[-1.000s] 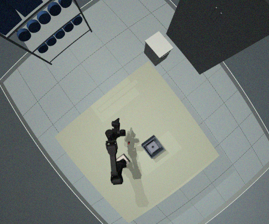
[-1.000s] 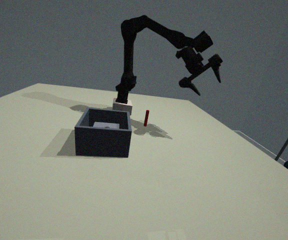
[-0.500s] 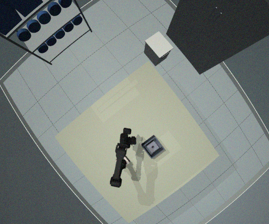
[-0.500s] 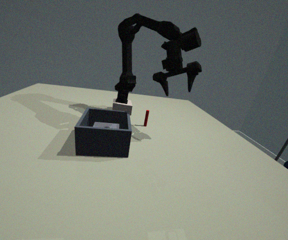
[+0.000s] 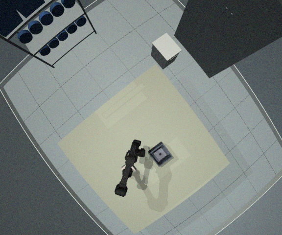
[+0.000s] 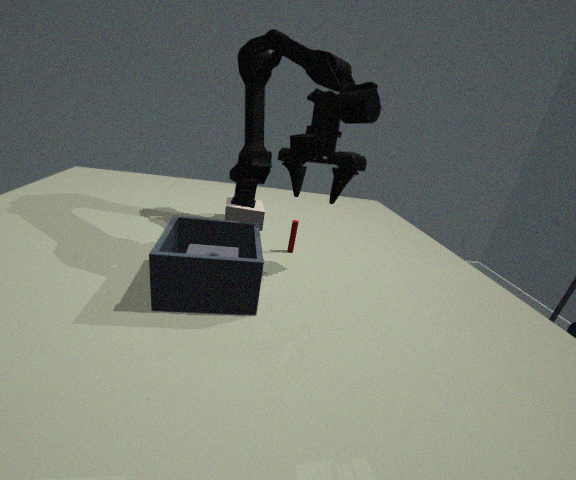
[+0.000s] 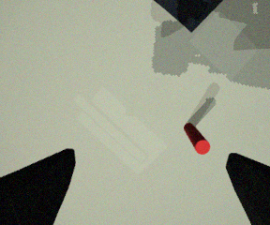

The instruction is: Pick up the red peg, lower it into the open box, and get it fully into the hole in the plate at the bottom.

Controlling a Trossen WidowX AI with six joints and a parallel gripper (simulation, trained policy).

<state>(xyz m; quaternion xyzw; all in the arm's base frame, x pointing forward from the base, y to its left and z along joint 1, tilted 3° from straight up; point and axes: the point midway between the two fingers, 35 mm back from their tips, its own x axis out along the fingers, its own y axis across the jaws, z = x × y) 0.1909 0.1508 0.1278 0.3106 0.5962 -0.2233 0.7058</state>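
Now: the red peg 110 mm below my gripper tip, 40 mm behind it and 20 mm to the right of it. Also, from my gripper tip: grey plate (180 mm to the right, 140 mm ahead, 100 mm below); dark box (180 mm to the right, 140 mm ahead, 120 mm below).
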